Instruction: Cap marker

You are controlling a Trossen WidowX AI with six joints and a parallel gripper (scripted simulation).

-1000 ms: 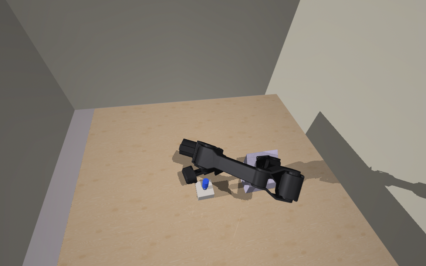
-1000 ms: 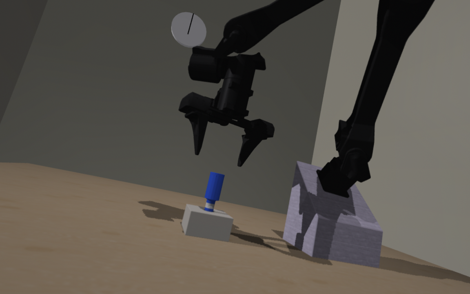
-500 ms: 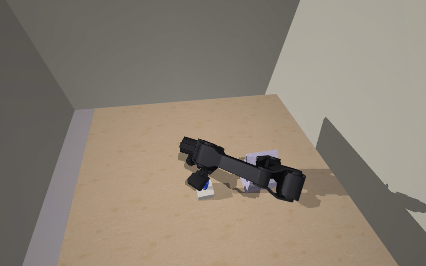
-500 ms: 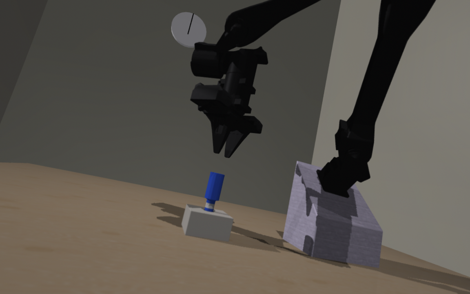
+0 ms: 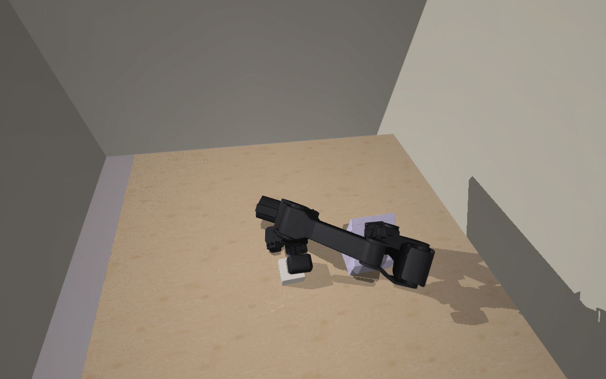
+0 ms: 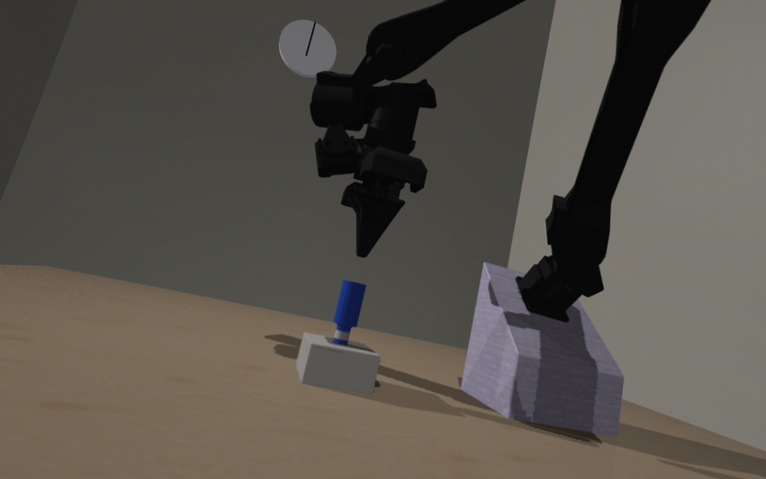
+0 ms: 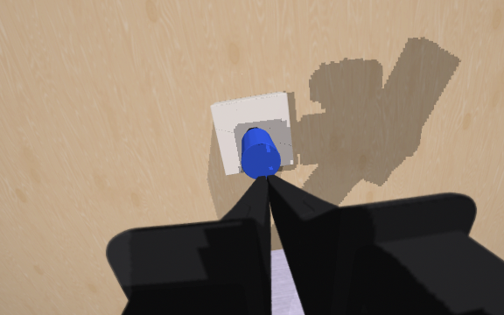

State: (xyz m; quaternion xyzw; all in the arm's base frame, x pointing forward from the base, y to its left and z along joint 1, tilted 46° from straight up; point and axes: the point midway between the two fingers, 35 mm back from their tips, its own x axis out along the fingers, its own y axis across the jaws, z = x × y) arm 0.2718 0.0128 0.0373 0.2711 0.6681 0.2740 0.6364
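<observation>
Right now my gripper tip is 5 cm above the blue cap. From my gripper tip the other things lie so: holder block (12 cm below); then blue marker (6 cm below).
</observation>
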